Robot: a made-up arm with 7 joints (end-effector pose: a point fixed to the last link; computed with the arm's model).
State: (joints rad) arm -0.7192 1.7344 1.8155 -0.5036 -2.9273 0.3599 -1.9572
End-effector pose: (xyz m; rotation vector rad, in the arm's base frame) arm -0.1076 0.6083 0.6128 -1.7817 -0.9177 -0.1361
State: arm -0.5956 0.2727 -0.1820 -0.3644 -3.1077 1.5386 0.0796
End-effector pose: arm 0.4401 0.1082 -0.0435 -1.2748 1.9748 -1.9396
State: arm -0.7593 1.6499 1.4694 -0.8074 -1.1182 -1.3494 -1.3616
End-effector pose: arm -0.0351 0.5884 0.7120 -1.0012 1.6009 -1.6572
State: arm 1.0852 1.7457 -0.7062 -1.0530 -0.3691 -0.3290 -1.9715
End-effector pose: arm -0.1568 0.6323 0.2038 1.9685 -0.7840 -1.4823
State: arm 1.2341 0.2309 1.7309 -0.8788 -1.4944 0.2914 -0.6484
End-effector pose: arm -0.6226 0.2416 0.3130 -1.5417 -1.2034 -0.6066
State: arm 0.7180 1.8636 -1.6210 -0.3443 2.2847 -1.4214 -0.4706
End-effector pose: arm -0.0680 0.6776 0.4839 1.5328 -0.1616 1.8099
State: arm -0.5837 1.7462 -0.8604 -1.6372 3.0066 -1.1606 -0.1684
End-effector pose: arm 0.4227 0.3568 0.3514 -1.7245 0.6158 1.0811
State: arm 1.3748 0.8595 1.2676 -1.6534 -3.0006 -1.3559 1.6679
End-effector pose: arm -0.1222 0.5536 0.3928 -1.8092 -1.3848 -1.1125
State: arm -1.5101 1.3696 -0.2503 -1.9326 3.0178 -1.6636 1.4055
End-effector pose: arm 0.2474 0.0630 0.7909 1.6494 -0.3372 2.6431
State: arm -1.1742 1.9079 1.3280 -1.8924 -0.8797 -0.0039 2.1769
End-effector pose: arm -0.3554 0.1667 0.6684 -0.5858 -1.5579 0.0217
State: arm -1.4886 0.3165 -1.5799 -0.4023 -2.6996 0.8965 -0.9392
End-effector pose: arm 0.6008 -0.1374 0.3088 -0.0352 1.7396 -0.3837
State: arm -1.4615 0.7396 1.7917 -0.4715 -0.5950 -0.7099 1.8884
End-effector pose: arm 0.5162 0.4344 0.4197 -2.0488 -0.1375 -0.9699
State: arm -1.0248 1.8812 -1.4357 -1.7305 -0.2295 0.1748 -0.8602
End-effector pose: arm 0.3793 0.3760 0.3262 2.2550 -0.9503 0.9173
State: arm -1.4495 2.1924 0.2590 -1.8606 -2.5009 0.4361 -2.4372
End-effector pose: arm -0.1461 0.0476 0.7930 0.0800 -1.2044 0.2873
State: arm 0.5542 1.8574 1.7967 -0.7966 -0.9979 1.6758 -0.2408
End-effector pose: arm 0.0150 0.5126 0.7316 0.5374 -0.5028 -2.0460
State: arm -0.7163 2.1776 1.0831 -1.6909 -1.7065 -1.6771 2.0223
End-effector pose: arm -0.0974 0.0607 0.8682 0.9693 -0.2758 1.8007
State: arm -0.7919 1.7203 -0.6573 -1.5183 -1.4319 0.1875 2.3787
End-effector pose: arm 0.4320 0.2928 0.5262 0.1660 0.2029 1.2156
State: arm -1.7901 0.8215 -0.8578 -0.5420 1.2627 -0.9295 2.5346
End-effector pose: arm 0.5878 0.1135 0.7048 -0.8629 1.0574 -1.8568
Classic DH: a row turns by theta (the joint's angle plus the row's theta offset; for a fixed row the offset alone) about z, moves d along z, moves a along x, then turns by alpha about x. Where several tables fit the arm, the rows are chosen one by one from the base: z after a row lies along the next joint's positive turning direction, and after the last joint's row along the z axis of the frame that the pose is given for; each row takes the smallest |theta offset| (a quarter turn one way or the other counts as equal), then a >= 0, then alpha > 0; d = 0 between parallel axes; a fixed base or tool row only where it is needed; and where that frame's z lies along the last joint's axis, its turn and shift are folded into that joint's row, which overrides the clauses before.
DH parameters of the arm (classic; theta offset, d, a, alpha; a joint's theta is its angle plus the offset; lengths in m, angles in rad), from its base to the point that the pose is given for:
base (fixed): 0 0.3719 -0.013 -1.2217
joint 1: 1.5708 0.0147 0.003 1.5708
joint 2: 1.2217 0.0049 0.0029 -1.5708
joint 3: -1.5708 -0.3033 0.0421 -1.5708
joint 4: 0 0.0026 -0.0598 1.5708
joint 5: 0 -0.3294 0.005 -1.5708
joint 6: 0 0.0046 -0.0287 1.5708
joint 7: -0.7286 -0.04 0.0187 -2.1072
tool (fixed): 2.9233 -0.0024 0 0

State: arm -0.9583 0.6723 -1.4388 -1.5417 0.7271 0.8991 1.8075
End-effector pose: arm 0.4350 -0.1076 0.0603 -0.1809 2.2744 1.0940
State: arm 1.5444 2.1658 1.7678 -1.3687 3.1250 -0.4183 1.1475
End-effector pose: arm 0.4657 0.3065 0.5650 -2.1671 1.2230 -0.9493
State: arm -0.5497 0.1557 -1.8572 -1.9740 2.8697 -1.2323 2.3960
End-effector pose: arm -0.0304 -0.3247 0.0303 1.4976 -0.6252 0.0785
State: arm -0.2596 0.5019 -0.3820 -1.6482 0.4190 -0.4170 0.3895
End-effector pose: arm 0.4533 0.0022 0.1239 -0.5252 0.7411 0.2258
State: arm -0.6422 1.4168 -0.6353 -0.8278 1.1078 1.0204 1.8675
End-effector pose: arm 0.3764 0.5204 0.3119 2.3308 -1.5078 -1.4296
